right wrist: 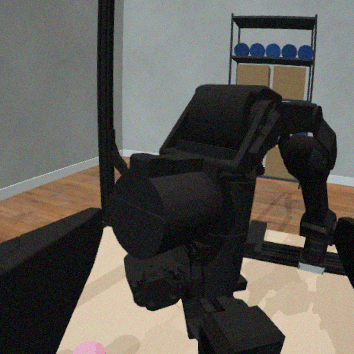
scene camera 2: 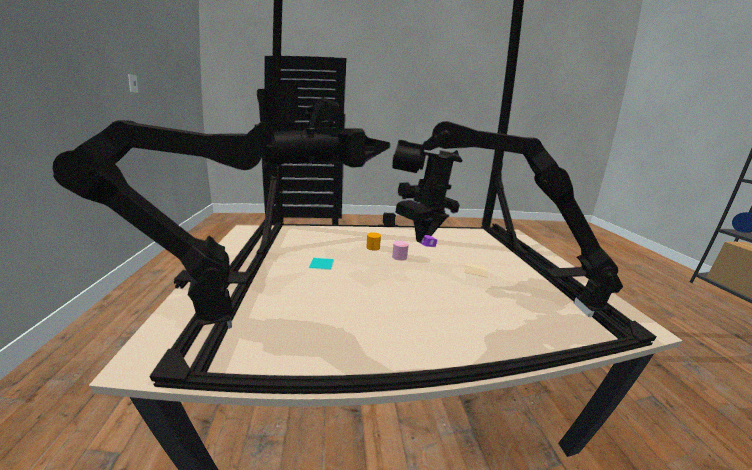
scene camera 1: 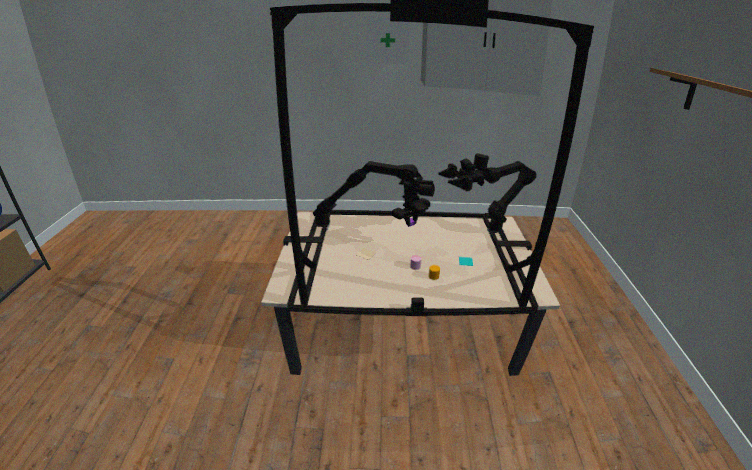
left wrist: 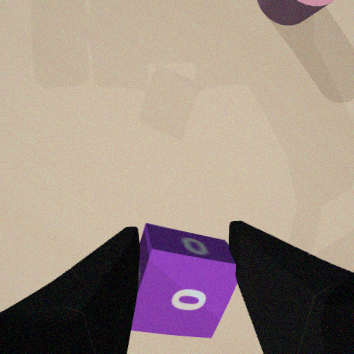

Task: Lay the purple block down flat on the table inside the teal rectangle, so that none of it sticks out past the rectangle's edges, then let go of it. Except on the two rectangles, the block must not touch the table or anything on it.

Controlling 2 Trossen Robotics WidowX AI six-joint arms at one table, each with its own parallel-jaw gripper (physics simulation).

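Frame: origin at the left arm's base, x ahead, y left, z up, level; centimetres.
Seen in the pictures: left gripper, fingertip midpoint: [right wrist: 197, 348] [scene camera 2: 422, 240] [scene camera 1: 411, 225] [left wrist: 183, 235]; right gripper, fingertip midpoint: [right wrist: 222, 225] [scene camera 2: 378, 143] [scene camera 1: 443, 177]; left arm's base, origin of the base link: [right wrist: 312, 258] [scene camera 2: 592, 303] [scene camera 1: 322, 223]; right arm's base, origin of the base link: [scene camera 2: 214, 313] [scene camera 1: 495, 229].
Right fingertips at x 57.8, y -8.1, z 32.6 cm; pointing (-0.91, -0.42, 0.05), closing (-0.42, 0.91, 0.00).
Note:
Offsets run from my right fingertips to a thing's top centre. "spot": to the spot under its first point.
The purple block {dy -3.4, dx -13.3, dz -20.5 cm} [scene camera 1: 412, 221] [scene camera 2: 429, 241] [left wrist: 184, 295] is held between the fingers of my left gripper [scene camera 1: 410, 220] [scene camera 2: 427, 237] [left wrist: 183, 235], in the air above the table. A white 0 shows on two of its faces in the left wrist view, and it sits slightly skewed between the fingertips. The teal rectangle {spot: dy -13.4, dx +13.3, dz -34.4 cm} [scene camera 1: 465, 261] [scene camera 2: 321, 263] lies on the table, right of the cylinders in scene camera 1 and left of them in scene camera 2; no block is on it. My right gripper [scene camera 1: 448, 178] [scene camera 2: 385, 145] is open and empty, raised high beside the left arm's wrist.
A pink cylinder {dy -19.8, dx -9.5, dz -29.9 cm} [scene camera 1: 415, 262] [scene camera 2: 400, 251] [left wrist: 300, 7] [right wrist: 90, 348] and an orange cylinder {dy -26.0, dx -1.4, dz -30.0 cm} [scene camera 1: 434, 272] [scene camera 2: 373, 241] stand between the pale rectangle {spot: dy -12.8, dx -32.6, dz -34.4 cm} [scene camera 1: 365, 253] [scene camera 2: 476, 271] and the teal one. A black frame [scene camera 1: 388, 310] [scene camera 2: 354, 382] borders the table.

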